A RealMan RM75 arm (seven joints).
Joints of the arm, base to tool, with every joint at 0 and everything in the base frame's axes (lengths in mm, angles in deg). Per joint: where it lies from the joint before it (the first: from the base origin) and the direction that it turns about. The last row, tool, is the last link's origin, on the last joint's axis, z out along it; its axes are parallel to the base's.
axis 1: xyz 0 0 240.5 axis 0 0 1
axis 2: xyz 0 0 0 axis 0 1 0
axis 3: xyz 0 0 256 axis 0 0 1
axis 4: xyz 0 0 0 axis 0 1 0
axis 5: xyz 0 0 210 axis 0 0 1
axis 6: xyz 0 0 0 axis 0 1 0
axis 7: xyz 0 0 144 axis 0 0 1
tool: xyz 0 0 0
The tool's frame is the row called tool.
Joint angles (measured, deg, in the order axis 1, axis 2, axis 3, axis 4, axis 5, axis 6, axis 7), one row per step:
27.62, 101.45, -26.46, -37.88, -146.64, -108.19, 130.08
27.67, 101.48, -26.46, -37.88, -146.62, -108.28, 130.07
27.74, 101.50, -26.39, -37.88, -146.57, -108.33, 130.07
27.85, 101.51, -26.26, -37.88, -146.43, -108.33, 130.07
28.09, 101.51, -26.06, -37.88, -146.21, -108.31, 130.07
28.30, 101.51, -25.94, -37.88, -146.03, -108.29, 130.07
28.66, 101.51, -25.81, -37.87, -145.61, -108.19, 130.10
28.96, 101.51, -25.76, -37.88, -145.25, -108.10, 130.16
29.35, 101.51, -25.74, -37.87, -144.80, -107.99, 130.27
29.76, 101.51, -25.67, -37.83, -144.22, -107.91, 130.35
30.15, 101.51, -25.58, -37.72, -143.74, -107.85, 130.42
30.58, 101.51, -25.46, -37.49, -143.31, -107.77, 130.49
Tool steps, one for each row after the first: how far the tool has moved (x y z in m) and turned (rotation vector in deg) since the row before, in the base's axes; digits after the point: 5 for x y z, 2 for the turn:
-0.00048, 0.00015, -0.00024, -0.07, 0.10, 0.08
-0.00054, 0.00044, -0.00007, 0.05, 0.12, 0.08
-0.00078, 0.00097, 0.00011, 0.20, 0.16, 0.14
-0.00148, 0.00198, 0.00030, 0.33, 0.22, 0.28
-0.00128, 0.00168, 0.00020, 0.24, 0.16, 0.25
-0.00230, 0.00312, 0.00026, 0.45, 0.28, 0.45
-0.00195, 0.00261, 0.00021, 0.35, 0.20, 0.36
-0.00253, 0.00328, 0.00015, 0.38, 0.26, 0.43
-0.00293, 0.00349, 0.00016, 0.47, 0.41, 0.51
-0.00269, 0.00306, -0.00005, 0.36, 0.42, 0.43
-0.00274, 0.00307, -0.00038, 0.31, 0.48, 0.39

